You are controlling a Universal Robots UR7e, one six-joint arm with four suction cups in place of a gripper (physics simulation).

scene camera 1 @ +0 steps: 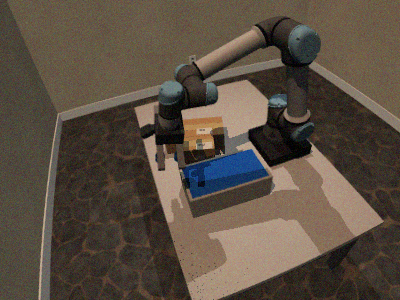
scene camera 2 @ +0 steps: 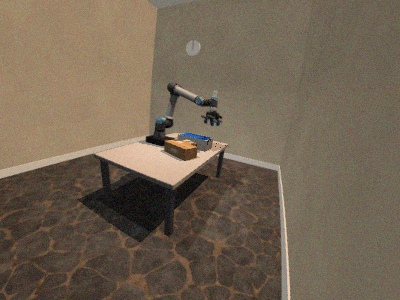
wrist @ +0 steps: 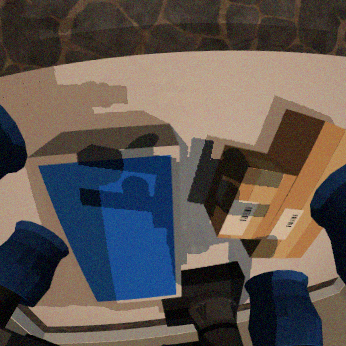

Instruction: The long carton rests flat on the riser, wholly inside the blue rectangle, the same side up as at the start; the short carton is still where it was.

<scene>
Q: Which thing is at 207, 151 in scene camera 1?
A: A short carton.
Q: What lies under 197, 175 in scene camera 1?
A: A riser.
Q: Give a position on a long carton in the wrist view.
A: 302, 143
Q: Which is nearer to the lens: the riser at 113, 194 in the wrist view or the short carton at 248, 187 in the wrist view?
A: The riser.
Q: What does the long carton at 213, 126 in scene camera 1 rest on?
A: The table.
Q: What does my suction head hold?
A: Nothing.
</scene>
